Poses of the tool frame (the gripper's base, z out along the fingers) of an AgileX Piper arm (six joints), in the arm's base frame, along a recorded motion.
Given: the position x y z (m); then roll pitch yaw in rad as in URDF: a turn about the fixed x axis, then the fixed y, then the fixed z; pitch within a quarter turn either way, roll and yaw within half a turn.
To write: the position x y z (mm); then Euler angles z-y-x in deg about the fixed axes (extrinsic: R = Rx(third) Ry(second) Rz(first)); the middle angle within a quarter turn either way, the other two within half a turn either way. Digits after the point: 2 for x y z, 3 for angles.
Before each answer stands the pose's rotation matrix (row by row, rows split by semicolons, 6 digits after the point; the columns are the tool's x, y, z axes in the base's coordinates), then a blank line. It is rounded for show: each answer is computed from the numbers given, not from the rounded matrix.
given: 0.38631 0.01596 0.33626 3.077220 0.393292 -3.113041
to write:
-0.923276 -0.053131 0.380445; -0.026368 0.996818 0.075220; -0.383231 0.059417 -0.921739

386.31 15.96 336.26 176.706 22.361 -175.335
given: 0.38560 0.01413 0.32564 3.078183 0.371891 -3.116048
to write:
-0.931338 -0.048509 0.360911; -0.023796 0.997077 0.072609; -0.363378 0.059036 -0.929770

385.60 14.13 325.64 177.018 21.156 -175.535
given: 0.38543 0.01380 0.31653 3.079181 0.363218 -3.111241
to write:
-0.934328 -0.052437 0.352536; -0.028367 0.996921 0.073103; -0.355284 0.058302 -0.932938

385.43 13.80 316.53 176.788 20.643 -175.520
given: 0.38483 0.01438 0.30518 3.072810 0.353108 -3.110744
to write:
-0.937856 -0.054527 0.342714; -0.028941 0.996428 0.079337; -0.345816 0.064488 -0.936084

384.83 14.38 305.18 176.673 20.042 -175.156
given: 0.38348 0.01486 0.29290 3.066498 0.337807 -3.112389
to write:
-0.943081 -0.053971 0.328153; -0.027549 0.996030 0.084642; -0.331419 0.070784 -0.940825

383.48 14.86 292.90 176.725 19.157 -174.859
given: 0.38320 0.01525 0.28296 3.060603 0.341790 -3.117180
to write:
-0.941875 -0.051438 0.332001; -0.022998 0.995763 0.089032; -0.335174 0.076222 -0.939068

383.20 15.25 282.96 176.874 19.390 -174.584
